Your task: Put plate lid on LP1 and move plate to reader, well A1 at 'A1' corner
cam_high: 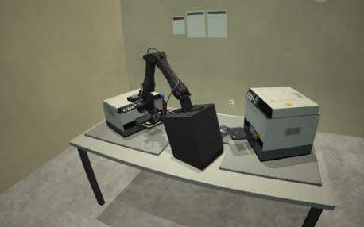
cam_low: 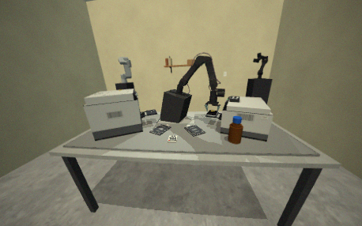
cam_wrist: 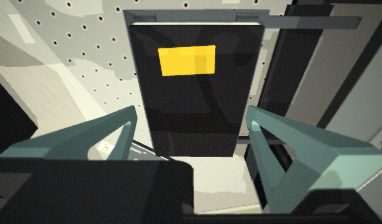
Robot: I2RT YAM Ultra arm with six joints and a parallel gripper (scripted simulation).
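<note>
Now: hand 1 cm above the dark lid. Also, from my hand: brown capped bottle 32 cm ahead, 14 cm to the left; LP1 tag 22 cm to the right, 11 cm below, 11 cm ahead; pale well plate 2 cm below.
</note>
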